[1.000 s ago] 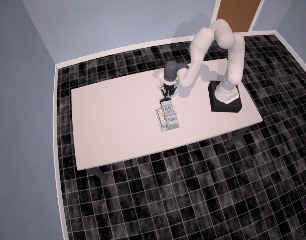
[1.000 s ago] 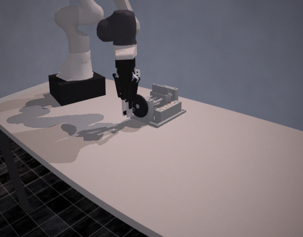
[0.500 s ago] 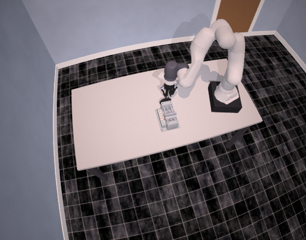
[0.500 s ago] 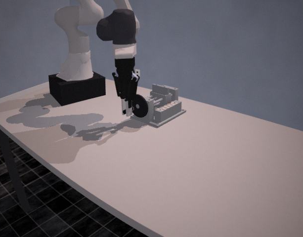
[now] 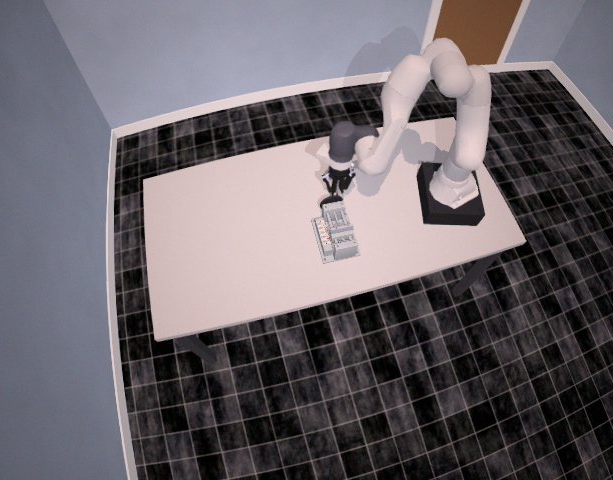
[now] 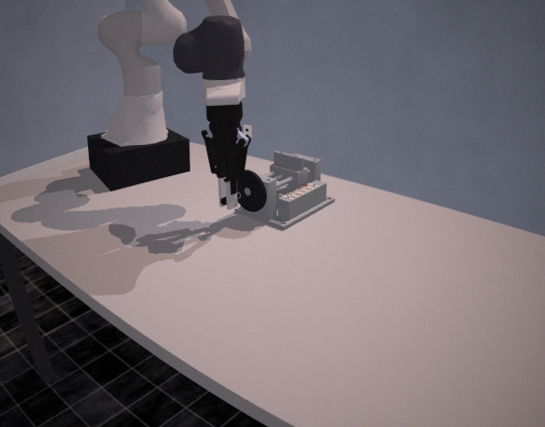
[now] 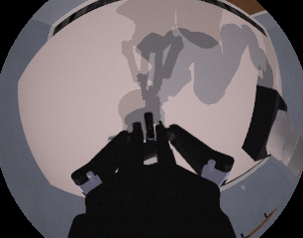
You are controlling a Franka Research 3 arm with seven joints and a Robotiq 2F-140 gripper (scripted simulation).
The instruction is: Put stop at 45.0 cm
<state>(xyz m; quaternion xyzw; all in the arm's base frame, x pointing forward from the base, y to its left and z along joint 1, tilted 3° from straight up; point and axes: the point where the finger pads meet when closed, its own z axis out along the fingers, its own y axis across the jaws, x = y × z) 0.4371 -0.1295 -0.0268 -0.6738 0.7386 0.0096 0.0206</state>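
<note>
The black handwheel lies 2 cm to the left of my hand, 1 cm below it and 1 cm ahead of it. Round my hand: grey stop fixture: 17 cm to the left, 6 cm ahead, 2 cm above.
</note>
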